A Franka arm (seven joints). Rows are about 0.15 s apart.
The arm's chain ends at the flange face. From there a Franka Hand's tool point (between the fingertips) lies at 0.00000 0.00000 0.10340 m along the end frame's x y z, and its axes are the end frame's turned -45 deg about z.
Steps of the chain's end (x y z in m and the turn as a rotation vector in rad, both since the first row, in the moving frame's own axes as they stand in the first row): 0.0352, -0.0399, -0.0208, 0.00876, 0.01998, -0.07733; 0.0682, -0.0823, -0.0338, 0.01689, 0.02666, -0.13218; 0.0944, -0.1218, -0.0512, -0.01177, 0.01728, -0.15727; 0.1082, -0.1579, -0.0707, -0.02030, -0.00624, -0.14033; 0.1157, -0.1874, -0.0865, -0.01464, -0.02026, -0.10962
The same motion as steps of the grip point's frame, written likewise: 0.0552, -0.0026, -0.0208, -0.00793, 0.02032, -0.07733; 0.1096, -0.0095, -0.0339, -0.00691, 0.03079, -0.13218; 0.1534, -0.0173, -0.0512, -0.02054, 0.00390, -0.15727; 0.1863, -0.0340, -0.0707, -0.00994, -0.01877, -0.14033; 0.2118, -0.0510, -0.0865, 0.00397, -0.02468, -0.10962
